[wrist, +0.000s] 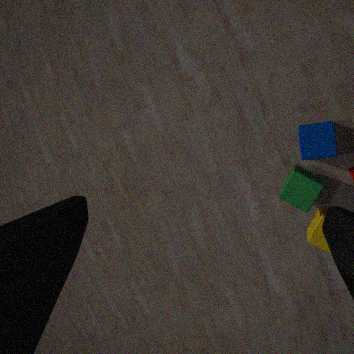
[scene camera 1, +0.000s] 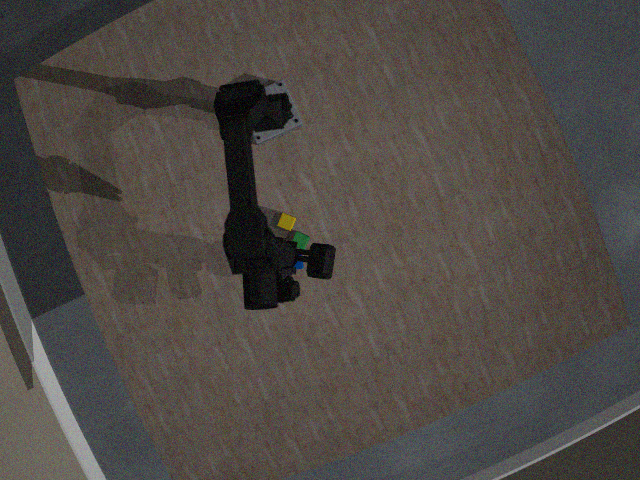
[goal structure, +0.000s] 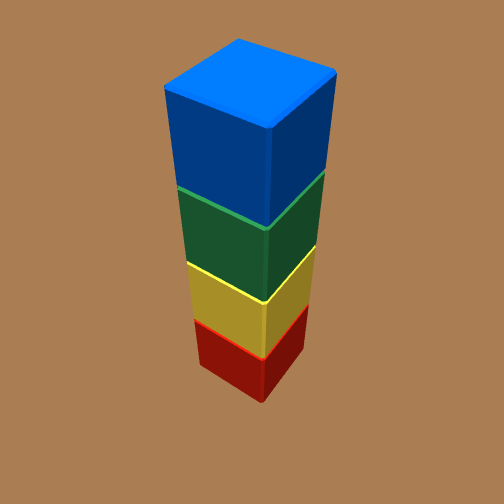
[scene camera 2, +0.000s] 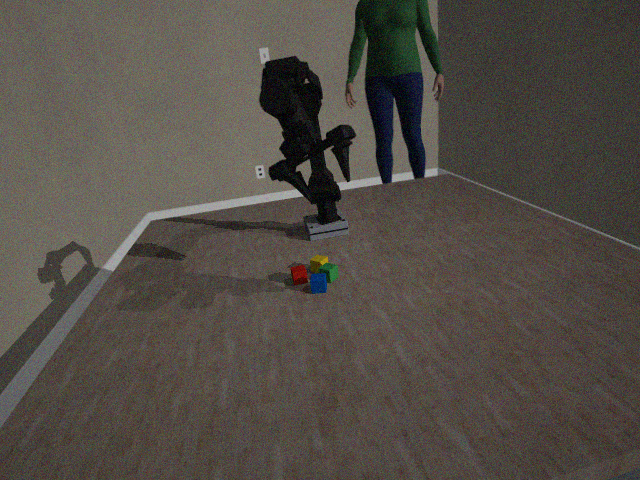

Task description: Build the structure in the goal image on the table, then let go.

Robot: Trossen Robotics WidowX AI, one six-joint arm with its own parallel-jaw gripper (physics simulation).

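Observation:
A yellow cube, a green cube, a blue cube and a red cube lie close together on the wood-patterned surface, none stacked. The arm hides the red cube in scene camera 1 and covers part of the blue one. A thin slice of red shows at the wrist view's right edge. My gripper is wide open and empty, high above the surface. In the wrist view its right finger overlaps the yellow cube.
The arm's grey base plate stands behind the cubes in scene camera 2. A person in a green top stands at the back, near the wall. The arm's shadow falls across the surface to the left of the cubes.

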